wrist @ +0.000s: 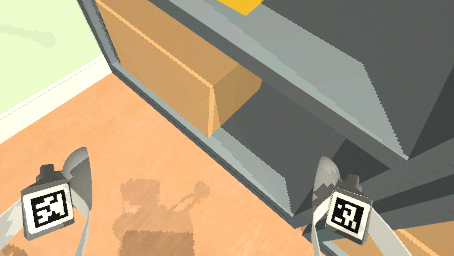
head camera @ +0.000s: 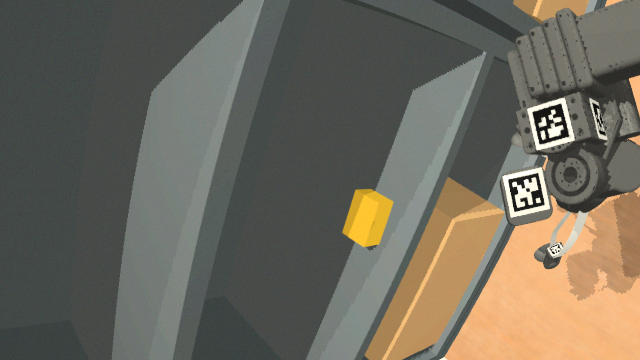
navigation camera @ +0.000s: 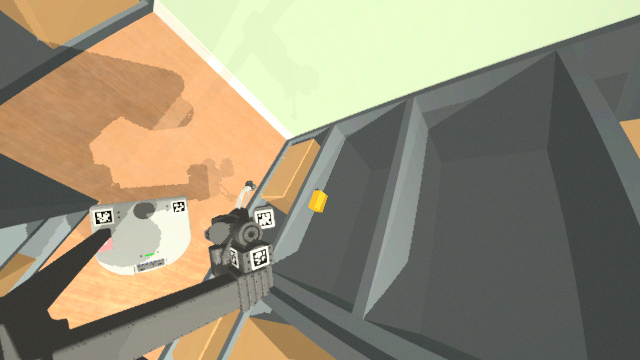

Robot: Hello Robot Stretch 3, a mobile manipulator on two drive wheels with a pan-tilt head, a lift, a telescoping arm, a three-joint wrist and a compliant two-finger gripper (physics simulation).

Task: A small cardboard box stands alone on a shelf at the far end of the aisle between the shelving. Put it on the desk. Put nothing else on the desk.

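Frame: origin at the robot's base, x right, y down, z ahead, level; millimetres.
Seen in the pictures: robot's base, link origin: (navigation camera: 144,209).
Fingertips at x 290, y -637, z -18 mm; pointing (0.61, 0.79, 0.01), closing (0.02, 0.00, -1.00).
Note:
Offsets run from my fingertips to a thing's top centre. Level surfaces: height alone.
The small cardboard box, bright yellow here {dx +371, dy +58, dz -27 mm} (head camera: 368,218) (navigation camera: 318,201) (wrist: 242,6), sits near the front edge of a grey shelf {dy +103 mm} (head camera: 425,130) (navigation camera: 325,175) (wrist: 325,75). In the wrist view it is cut off by the top edge. My gripper (wrist: 207,172) is open, its two fingertips wide apart with no object between them. It is tilted downward in front of the shelving, apart from the box. In the head and navigation views one fingertip shows, and the other is hidden behind the gripper body. The desk does not show.
A large brown box {dx +557, dy +290, dz +90 mm} (head camera: 425,280) (navigation camera: 292,170) (wrist: 160,65) stands in the bay below the yellow box. A grey upright (navigation camera: 310,310) divides the shelving near my wrist. My base (navigation camera: 175,235) is on the wooden floor {dy +636 mm} (navigation camera: 240,145), with shelving opposite and a pale green wall (navigation camera: 350,65) at the aisle's end.

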